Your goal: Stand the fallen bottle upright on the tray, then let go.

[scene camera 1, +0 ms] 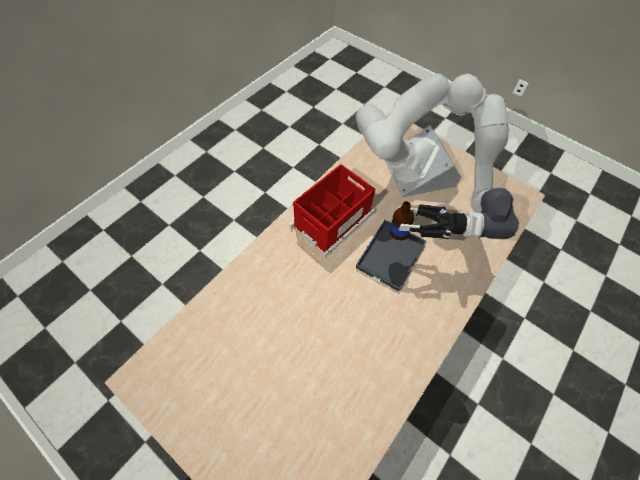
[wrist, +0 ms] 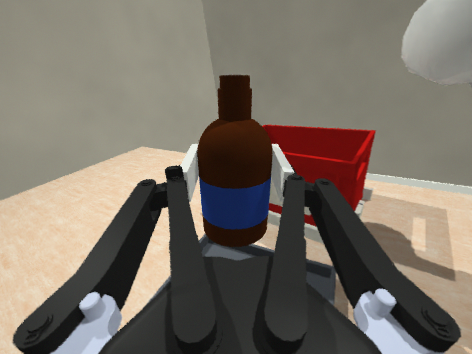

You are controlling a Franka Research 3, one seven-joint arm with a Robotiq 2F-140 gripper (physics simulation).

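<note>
The brown bottle with a blue label [scene camera 1: 402, 221] [wrist: 235, 150] is upright, neck up, between the fingers. My gripper [scene camera 1: 412, 219] [wrist: 234, 156] is shut on the bottle's body, its white pads on either side, and reaches in roughly level from the right in the scene view. The dark grey tray [scene camera 1: 385, 258] [wrist: 324, 274] lies on the table below. The bottle appears held above the tray's back part, with its shadow falling further forward on the tray. The exact gap under the bottle's base is hard to judge.
A red divided crate [scene camera 1: 311, 228] [wrist: 345, 175] stands left of the tray in the scene view, behind and right of the bottle in the wrist view. The robot's grey base [scene camera 1: 445, 174] is behind the tray on the wooden table [scene camera 1: 284, 335].
</note>
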